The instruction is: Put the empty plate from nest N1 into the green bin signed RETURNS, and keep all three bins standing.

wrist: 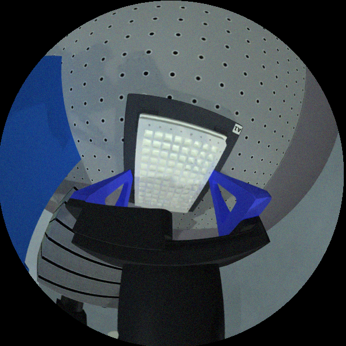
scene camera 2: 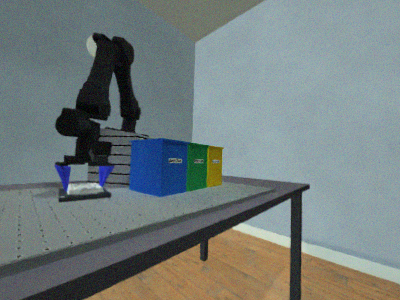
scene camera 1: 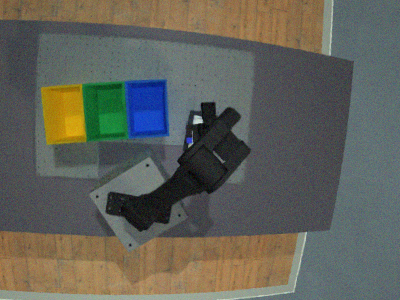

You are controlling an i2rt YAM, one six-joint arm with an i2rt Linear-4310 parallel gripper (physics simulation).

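Pixels of known places: gripper, fingertip midpoint: (scene camera 2: pixel 84 189); arm's base at its link origin: (scene camera 2: pixel 127 133) (scene camera 1: pixel 139 207).
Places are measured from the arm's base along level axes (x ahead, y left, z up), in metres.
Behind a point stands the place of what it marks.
The white plate with its grid of square wells (scene camera 1: pixel 198 119) {x 0.301, y -0.169, z -0.220 m} (scene camera 2: pixel 85 188) {x 0.311, y -0.195, z -0.207 m} (wrist: pixel 175 160) sits flat in a dark nest (scene camera 2: pixel 85 198) {x 0.332, y -0.196, z -0.231 m} (wrist: pixel 150 104), which has a small tag reading A1 at one corner. My gripper (scene camera 2: pixel 84 186) {x 0.253, y -0.191, z -0.218 m} (wrist: pixel 170 173) is open, with its blue fingers low on either side of the plate. No grip on the plate shows. In scene camera 1 the arm hides most of the plate and nest. The green bin (scene camera 1: pixel 111 122) {x 0.226, y 0.156, z -0.232 m} (scene camera 2: pixel 197 174) {x 0.354, y 0.170, z -0.175 m} stands upright between the blue bin (scene camera 1: pixel 149 121) {x 0.257, y 0.015, z -0.232 m} (scene camera 2: pixel 160 170) {x 0.394, y -0.010, z -0.154 m} (wrist: pixel 40 125) and the yellow bin (scene camera 1: pixel 75 127) {x 0.183, y 0.290, z -0.232 m} (scene camera 2: pixel 215 172) {x 0.320, y 0.303, z -0.173 m}. The signs are too blurred to read.
The blue bin is nearest the nest, and all three bins stand side by side in a row on the perforated board (scene camera 1: pixel 225 75) {x 0.495, y -0.242, z -0.235 m} (scene camera 2: pixel 45 230) {x 0.525, y -0.268, z -0.235 m} (wrist: pixel 200 30). The arm's grey base mount (scene camera 1: pixel 130 180) {x 0.079, y 0.039, z -0.011 m} (wrist: pixel 75 270) stands near the table edge.
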